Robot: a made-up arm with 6 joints. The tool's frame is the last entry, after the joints.
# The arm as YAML. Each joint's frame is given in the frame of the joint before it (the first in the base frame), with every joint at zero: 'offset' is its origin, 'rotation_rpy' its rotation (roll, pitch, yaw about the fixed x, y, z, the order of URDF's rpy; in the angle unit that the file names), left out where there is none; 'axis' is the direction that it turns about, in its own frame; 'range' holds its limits. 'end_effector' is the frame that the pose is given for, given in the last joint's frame.
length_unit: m
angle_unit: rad
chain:
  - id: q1
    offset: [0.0, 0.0, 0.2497]
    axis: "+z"
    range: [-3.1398, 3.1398]
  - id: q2
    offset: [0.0, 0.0, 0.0]
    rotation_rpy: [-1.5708, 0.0, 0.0]
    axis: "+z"
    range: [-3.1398, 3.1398]
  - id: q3
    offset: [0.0, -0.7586, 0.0]
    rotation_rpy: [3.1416, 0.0, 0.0]
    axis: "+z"
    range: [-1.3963, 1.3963]
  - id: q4
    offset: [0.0, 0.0, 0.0]
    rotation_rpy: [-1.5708, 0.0, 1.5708]
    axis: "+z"
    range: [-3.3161, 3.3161]
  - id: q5
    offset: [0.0, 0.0, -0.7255]
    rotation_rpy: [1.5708, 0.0, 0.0]
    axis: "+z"
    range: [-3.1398, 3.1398]
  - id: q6
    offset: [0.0, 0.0, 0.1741]
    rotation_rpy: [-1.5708, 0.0, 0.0]
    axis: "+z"
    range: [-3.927, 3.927]
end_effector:
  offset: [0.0, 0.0, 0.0]
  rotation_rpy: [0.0, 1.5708, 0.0]
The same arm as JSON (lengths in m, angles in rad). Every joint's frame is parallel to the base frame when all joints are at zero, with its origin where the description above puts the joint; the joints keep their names.
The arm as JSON. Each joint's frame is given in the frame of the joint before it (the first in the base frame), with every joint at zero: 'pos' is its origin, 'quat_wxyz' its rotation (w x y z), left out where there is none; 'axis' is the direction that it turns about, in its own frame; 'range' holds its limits. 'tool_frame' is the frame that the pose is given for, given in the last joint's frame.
{
  "length_unit": "m",
  "angle_unit": "rad",
  "joints": [
    {
      "joint": "q1",
      "pos": [
        0.0,
        0.0,
        0.2497
      ],
      "axis": [
        0.0,
        0.0,
        1.0
      ],
      "range": [
        -3.1398,
        3.1398
      ]
    },
    {
      "joint": "q2",
      "pos": [
        0.0,
        0.0,
        0.0
      ],
      "axis": [
        0.0,
        1.0,
        0.0
      ],
      "range": [
        -3.1398,
        3.1398
      ]
    },
    {
      "joint": "q3",
      "pos": [
        0.0,
        0.0,
        0.7586
      ],
      "axis": [
        0.0,
        -1.0,
        0.0
      ],
      "range": [
        -1.3963,
        1.3963
      ]
    },
    {
      "joint": "q4",
      "pos": [
        0.0,
        0.0,
        0.0
      ],
      "axis": [
        -1.0,
        0.0,
        0.0
      ],
      "range": [
        -3.3161,
        3.3161
      ]
    },
    {
      "joint": "q5",
      "pos": [
        0.7255,
        0.0,
        0.0
      ],
      "axis": [
        0.0,
        -1.0,
        0.0
      ],
      "range": [
        -3.1398,
        3.1398
      ]
    },
    {
      "joint": "q6",
      "pos": [
        0.0,
        -0.1741,
        0.0
      ],
      "axis": [
        -1.0,
        0.0,
        0.0
      ],
      "range": [
        -3.927,
        3.927
      ]
    }
  ],
  "tool_frame": {
    "pos": [
      0.0,
      0.0,
      0.0
    ],
    "quat_wxyz": [
      1.0,
      0.000002,
      0.0,
      -0.000002
    ]
  }
}

